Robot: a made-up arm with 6 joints.
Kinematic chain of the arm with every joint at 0, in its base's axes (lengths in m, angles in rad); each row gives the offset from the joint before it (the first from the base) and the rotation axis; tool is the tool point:
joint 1: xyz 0 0 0.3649 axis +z
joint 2: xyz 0 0 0 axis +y
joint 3: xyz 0 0 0.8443 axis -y
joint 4: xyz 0 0 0 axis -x
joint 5: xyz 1.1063 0 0 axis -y
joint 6: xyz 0 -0.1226 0 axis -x
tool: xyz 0 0 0
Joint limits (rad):
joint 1: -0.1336..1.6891
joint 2: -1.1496..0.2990
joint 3: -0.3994..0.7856
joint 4: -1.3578..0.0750
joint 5: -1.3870..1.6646
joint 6: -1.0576..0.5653
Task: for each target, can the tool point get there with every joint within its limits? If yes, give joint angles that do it. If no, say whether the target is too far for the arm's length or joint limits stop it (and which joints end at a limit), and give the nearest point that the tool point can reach.
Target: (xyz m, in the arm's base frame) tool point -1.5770 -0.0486 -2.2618
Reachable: no: too far | nearest point -0.0945 1.0149 0.3686 | short by 3.201 m
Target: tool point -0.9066 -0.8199 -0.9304
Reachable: no: joint limits stop it (at a limit: joint 1, joint 2, joint 3, joint 4) | nearest point -0.0945 1.0149 0.3686 | short by 2.390 m
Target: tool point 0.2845 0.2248 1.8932
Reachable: yes | joints 0.8980 -0.5212 0.3605 -0.8341 1.0812 -0.2541
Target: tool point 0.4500 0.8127 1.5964
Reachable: yes | joints 1.1889 -0.1336 0.2700 -0.3602 0.8125 -0.0869
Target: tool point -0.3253 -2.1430 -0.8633
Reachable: no: too far | nearest point 1.0245 -0.2341 0.4016 | short by 2.658 m
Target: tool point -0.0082 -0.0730 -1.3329
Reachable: no: joint limits stop it (at a limit: joint 1, joint 2, joint 3, joint 4) | nearest point 1.0064 -0.1614 0.3686 | short by 1.983 m
